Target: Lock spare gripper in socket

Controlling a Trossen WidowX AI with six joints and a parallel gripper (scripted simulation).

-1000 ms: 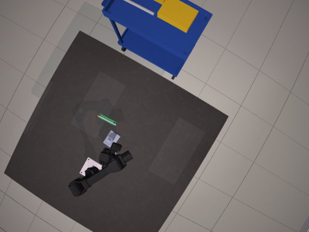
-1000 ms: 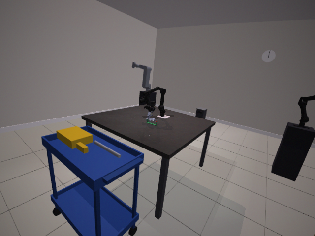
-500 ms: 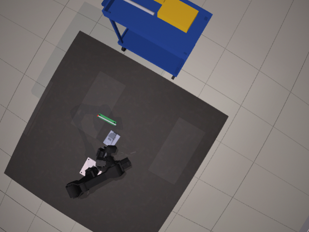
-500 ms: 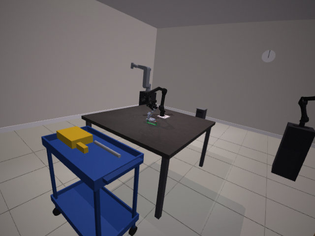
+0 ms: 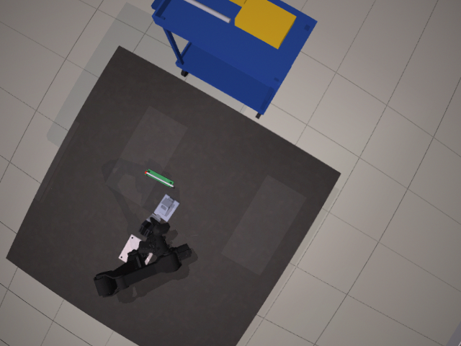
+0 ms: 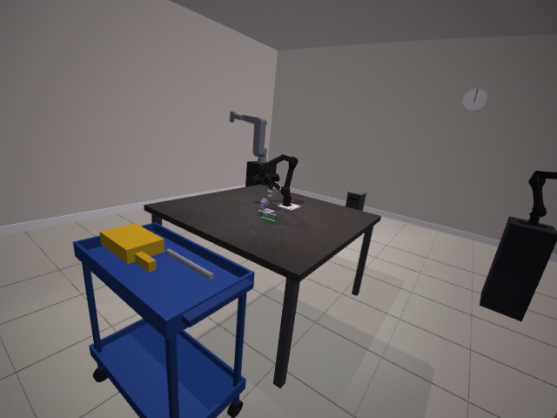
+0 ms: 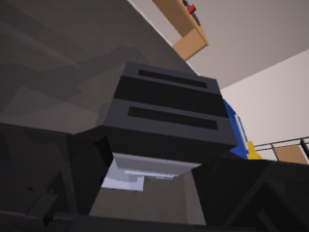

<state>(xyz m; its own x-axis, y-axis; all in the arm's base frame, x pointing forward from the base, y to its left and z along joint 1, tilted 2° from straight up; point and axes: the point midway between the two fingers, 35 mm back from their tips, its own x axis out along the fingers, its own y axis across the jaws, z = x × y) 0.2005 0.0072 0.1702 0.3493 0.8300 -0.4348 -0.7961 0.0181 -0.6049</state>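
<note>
My gripper tip is 150 mm short of the green flat bracket, 140 mm above it and 100 mm to the right of it. Round my gripper tip: spare gripper: 10 mm to the right; then grey mount: 100 mm below, 70 mm ahead, 10 mm to the right.
</note>
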